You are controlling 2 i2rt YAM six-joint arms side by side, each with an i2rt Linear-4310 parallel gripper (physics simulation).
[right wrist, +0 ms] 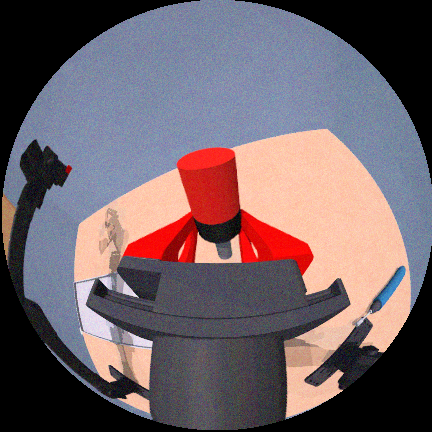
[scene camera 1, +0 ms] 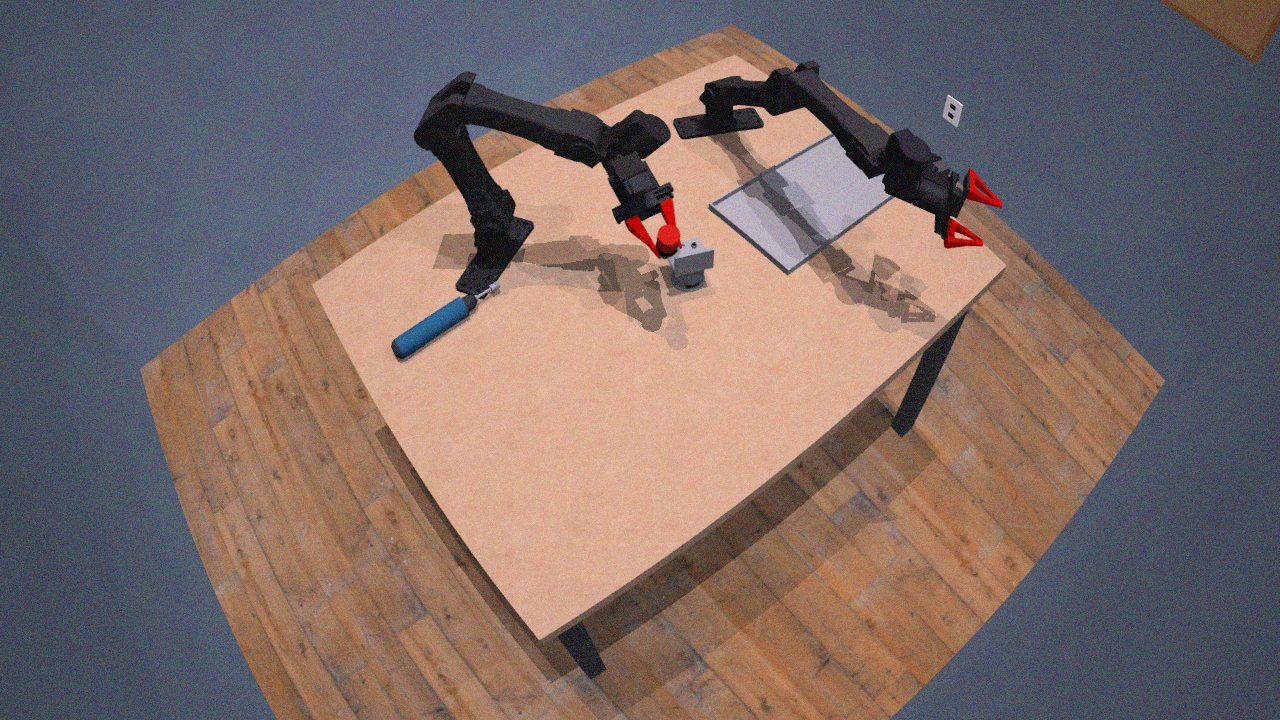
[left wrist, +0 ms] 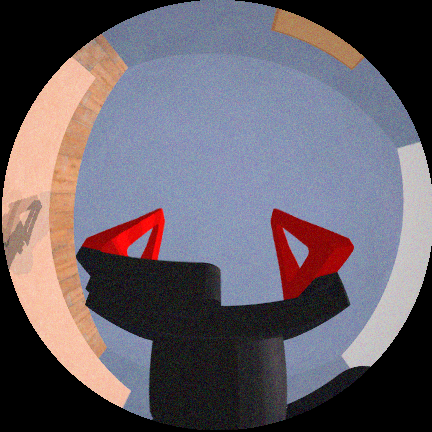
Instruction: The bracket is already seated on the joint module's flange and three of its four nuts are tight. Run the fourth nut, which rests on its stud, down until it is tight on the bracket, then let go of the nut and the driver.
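Places are measured from the left arm's base along level axes (x ahead, y left, z up), in metres.
Pixels of known places: left gripper, fingertip midpoint: [right wrist: 57,161] [scene camera 1: 992,224] [left wrist: 217,214]; right gripper, fingertip midpoint: [right wrist: 217,215] [scene camera 1: 670,253]; left arm's base at its link origin: [right wrist: 130,383] [scene camera 1: 718,124]; right arm's base at its link origin: [right wrist: 341,354] [scene camera 1: 495,256].
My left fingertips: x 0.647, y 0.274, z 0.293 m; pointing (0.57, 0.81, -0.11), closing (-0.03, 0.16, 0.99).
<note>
For each thing: its top centre in the pictures, then the offset to it from my left fingertips. Level surfaces: height alone.
- red-handled driver at its top centre: [right wrist: 193,170] [scene camera 1: 666,224] 0.150 m back, 0.541 m right, 0.035 m down
- dark round joint module at its top centre: [scene camera 1: 688,252] 0.233 m back, 0.480 m right, 0.219 m down
- blue-handled tool at its top centre: [scene camera 1: 443,311] [right wrist: 389,293] 0.263 m back, 0.928 m right, 0.252 m down
- wooden table at its surface level: 0.294 m down
My right gripper [scene camera 1: 664,253] [right wrist: 217,215] is shut on the red-handled driver [scene camera 1: 668,238] [right wrist: 211,185], holding it by its black collar with a short grey shank below. In scene camera 1 the driver is at the near left side of the grey bracket [scene camera 1: 694,260], overlapping its left part. The bracket stands on the dark round joint module [scene camera 1: 688,282] on the table. A dark spot shows on the bracket's top; the fourth nut cannot be made out. Whether the driver touches the bracket is hidden. My left gripper [scene camera 1: 973,207] [left wrist: 217,214] is open and empty, high near the table's right edge.
A blue-handled tool [scene camera 1: 431,327] [right wrist: 390,287] lies at the table's left, by the right arm's base. A grey-edged pale panel [scene camera 1: 750,234] [right wrist: 95,310] lies right of the bracket, partly below the left arm. The wooden table [scene camera 1: 626,429] ends beneath the left gripper.
</note>
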